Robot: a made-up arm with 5 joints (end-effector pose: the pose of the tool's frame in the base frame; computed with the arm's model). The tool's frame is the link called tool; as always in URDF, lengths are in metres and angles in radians.
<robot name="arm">
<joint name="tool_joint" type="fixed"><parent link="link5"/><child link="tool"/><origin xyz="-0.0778 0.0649 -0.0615" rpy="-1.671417 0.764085 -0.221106"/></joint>
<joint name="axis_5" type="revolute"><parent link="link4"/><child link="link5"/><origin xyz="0.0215 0.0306 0.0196"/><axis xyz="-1 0 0"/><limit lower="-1.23" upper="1.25"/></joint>
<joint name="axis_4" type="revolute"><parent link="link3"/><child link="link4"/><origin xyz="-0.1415 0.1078 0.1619"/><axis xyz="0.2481 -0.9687 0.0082"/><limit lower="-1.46" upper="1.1"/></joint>
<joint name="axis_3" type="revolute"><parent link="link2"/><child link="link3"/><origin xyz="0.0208 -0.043 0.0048"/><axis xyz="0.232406 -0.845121 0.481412"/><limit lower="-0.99" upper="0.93"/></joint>
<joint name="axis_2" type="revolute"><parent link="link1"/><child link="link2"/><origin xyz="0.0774 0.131 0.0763"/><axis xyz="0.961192 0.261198 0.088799"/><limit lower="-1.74" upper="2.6"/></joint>
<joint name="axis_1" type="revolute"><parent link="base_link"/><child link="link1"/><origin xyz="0.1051 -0.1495 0.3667"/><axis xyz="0 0 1"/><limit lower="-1.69" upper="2.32"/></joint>
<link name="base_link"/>
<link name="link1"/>
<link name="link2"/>
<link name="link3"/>
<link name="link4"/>
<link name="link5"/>
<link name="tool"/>
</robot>
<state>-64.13 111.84 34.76 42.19 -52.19</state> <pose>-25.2 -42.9 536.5 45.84 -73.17 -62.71</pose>
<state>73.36 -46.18 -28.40 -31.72 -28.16</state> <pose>-302.5 18.1 414.0 -124.28 37.71 42.80</pose>
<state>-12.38 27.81 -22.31 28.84 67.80</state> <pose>149.4 12.7 603.4 -111.38 78.71 3.21</pose>
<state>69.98 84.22 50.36 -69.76 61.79</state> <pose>-1.9 -330.7 422.2 -95.30 -58.77 108.96</pose>
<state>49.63 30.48 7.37 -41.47 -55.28</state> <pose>-74.6 -95.8 721.1 -27.31 47.38 114.03</pose>
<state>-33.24 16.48 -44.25 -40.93 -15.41</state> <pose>378.7 48.1 686.1 -1.55 110.02 53.41</pose>
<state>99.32 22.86 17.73 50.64 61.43</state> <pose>-45.0 -235.0 529.7 -76.81 -45.40 41.18</pose>
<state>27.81 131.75 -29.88 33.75 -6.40</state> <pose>306.0 -161.6 515.4 42.38 34.97 93.06</pose>
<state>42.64 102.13 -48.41 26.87 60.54</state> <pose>214.5 -45.6 557.2 -82.07 15.44 120.38</pose>
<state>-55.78 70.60 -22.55 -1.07 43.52</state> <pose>149.2 -153.4 640.9 -37.77 65.97 28.37</pose>
